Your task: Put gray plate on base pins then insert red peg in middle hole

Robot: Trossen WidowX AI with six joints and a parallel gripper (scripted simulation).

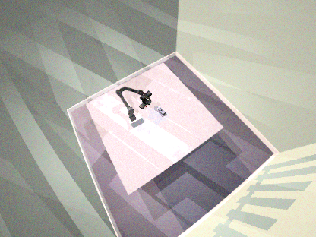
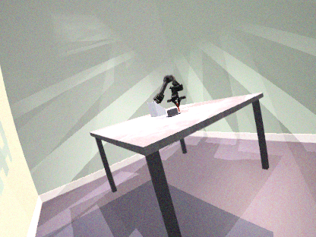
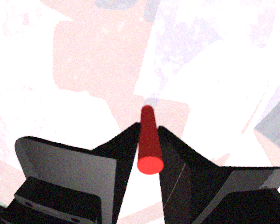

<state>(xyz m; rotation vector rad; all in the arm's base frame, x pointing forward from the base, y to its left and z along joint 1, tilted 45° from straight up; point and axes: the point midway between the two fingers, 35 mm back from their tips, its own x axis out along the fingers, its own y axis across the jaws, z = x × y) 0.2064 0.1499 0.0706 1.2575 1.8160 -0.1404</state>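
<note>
Right now my gripper tip is 15 cm short of the gray plate and 17 cm to the left of it. Also, from my gripper tip: base (15 cm ahead, 16 cm to the right, 3 cm below); then red peg (right at my gripper tip).
</note>
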